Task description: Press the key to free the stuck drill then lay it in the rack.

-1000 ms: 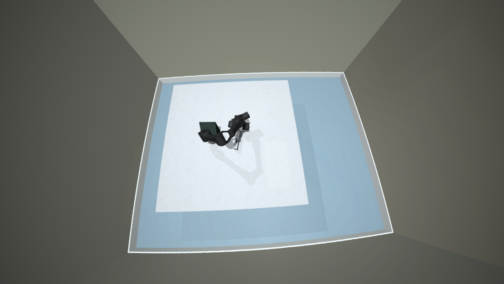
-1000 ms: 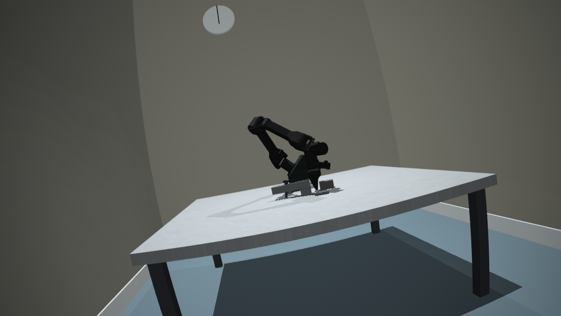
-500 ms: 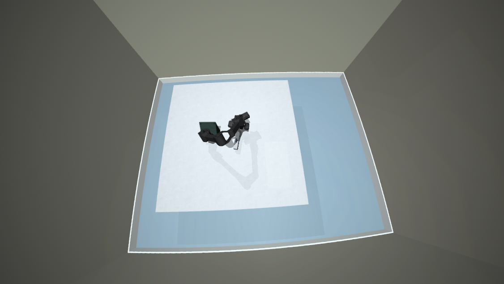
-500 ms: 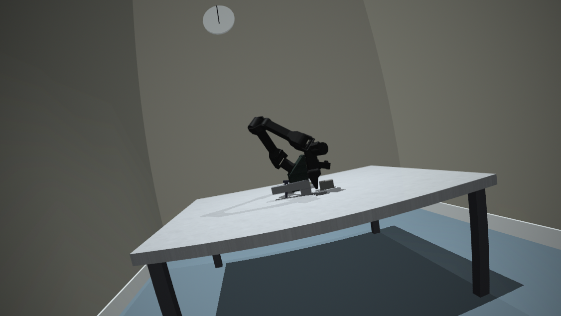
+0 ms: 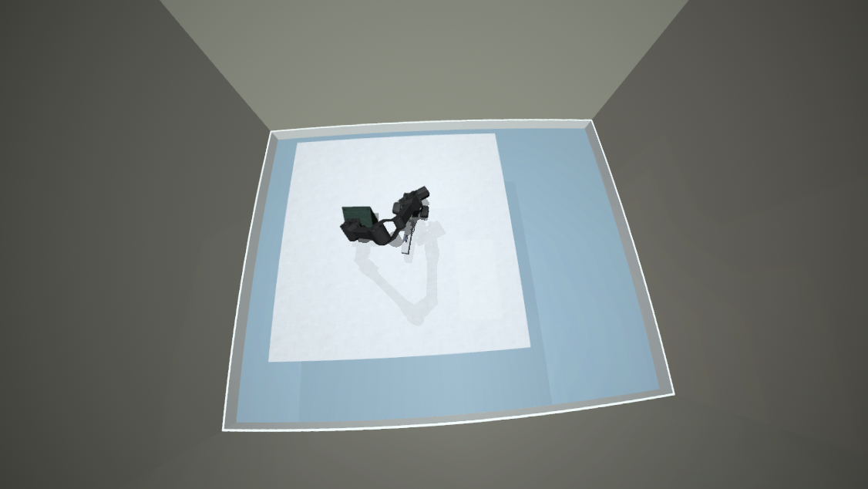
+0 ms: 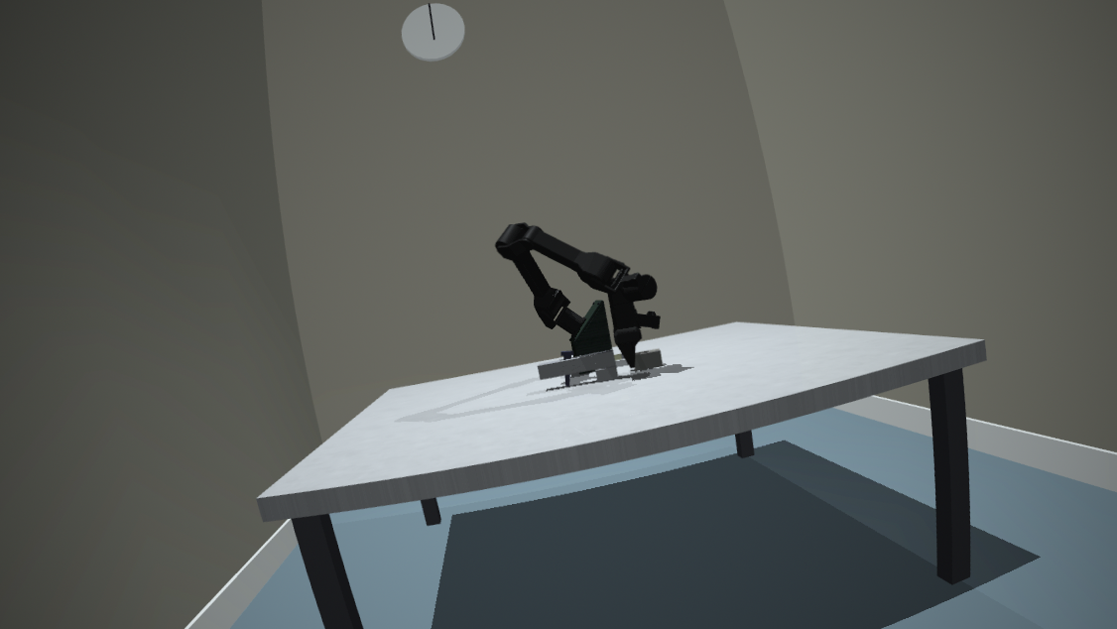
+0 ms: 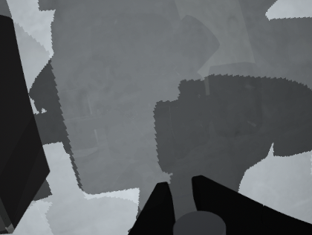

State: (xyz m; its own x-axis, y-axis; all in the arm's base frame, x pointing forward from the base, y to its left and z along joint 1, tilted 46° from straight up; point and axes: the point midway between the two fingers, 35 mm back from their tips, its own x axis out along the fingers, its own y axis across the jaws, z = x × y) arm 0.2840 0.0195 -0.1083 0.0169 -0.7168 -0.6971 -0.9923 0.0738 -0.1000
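My gripper tip is now 5 cm to the left of the drill, 3 cm below it and 1 cm past it. Also, from my gripper tip: grey rack 7 cm behind, 5 cm to the left; dark blue key 15 cm to the right, 3 cm above, 2 cm behind; long grey fixture 12 cm to the right, 2 cm behind, 2 cm above.
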